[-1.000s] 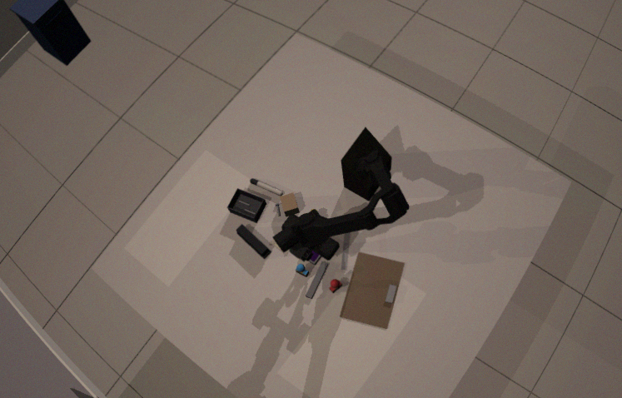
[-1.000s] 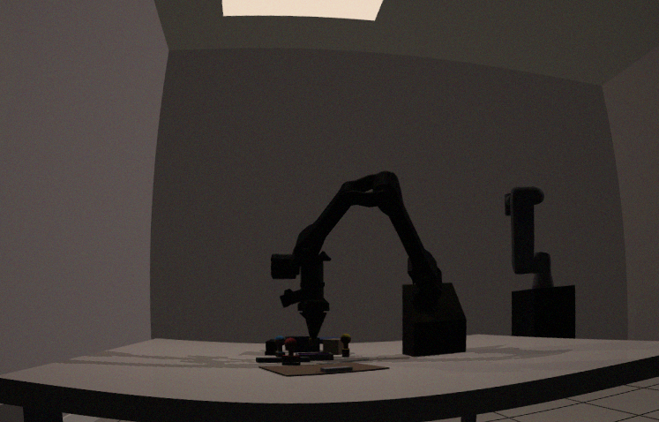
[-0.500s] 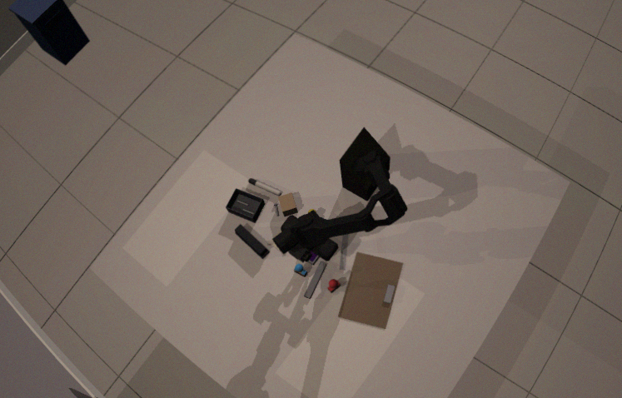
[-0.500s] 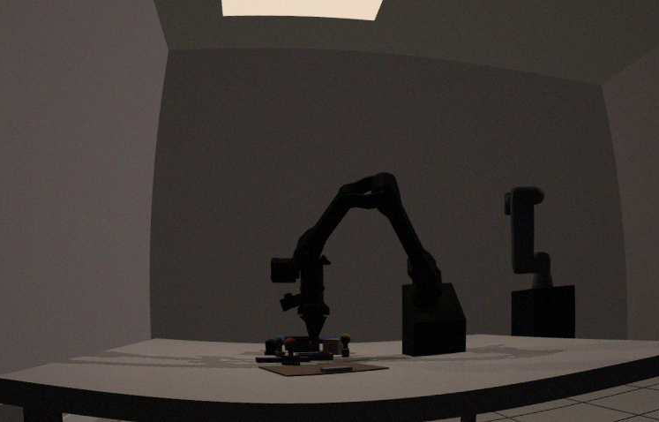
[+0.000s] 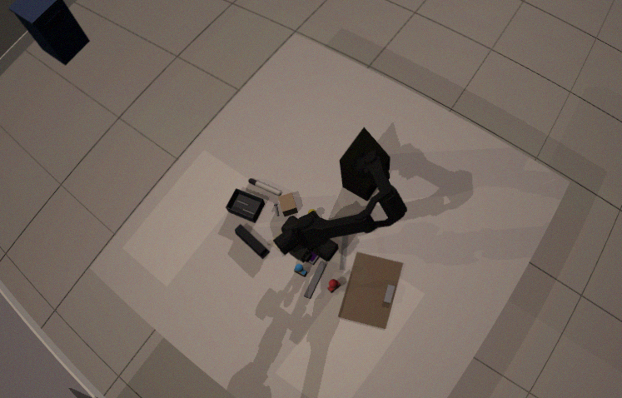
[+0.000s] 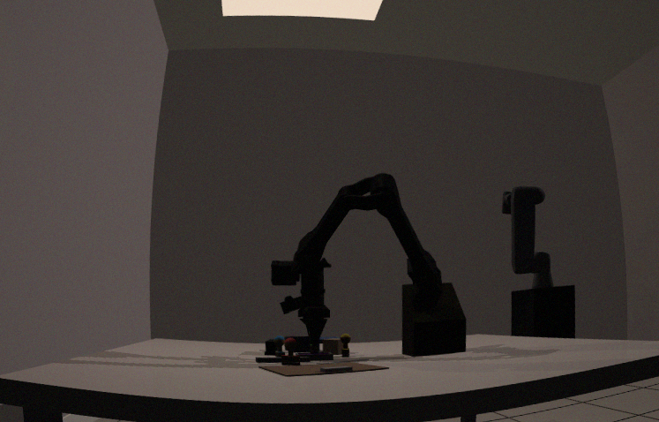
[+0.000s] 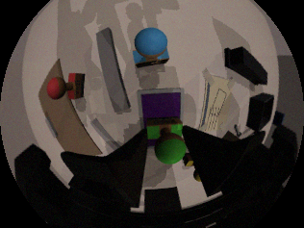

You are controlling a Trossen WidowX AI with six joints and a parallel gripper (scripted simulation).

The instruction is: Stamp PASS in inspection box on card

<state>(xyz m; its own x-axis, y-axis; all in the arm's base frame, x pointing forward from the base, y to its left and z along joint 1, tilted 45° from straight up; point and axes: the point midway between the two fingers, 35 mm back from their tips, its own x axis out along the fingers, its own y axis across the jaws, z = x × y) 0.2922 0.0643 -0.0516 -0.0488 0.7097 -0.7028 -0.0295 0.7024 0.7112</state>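
Right now my gripper tip is right at the green-knobbed stamp. Round my gripper tip: cream note (11 cm to the right, 4 cm below, 2 cm ahead); then blue stamp (9 cm ahead, 2 cm below, 1 cm to the left); then purple ink pad (3 cm below).
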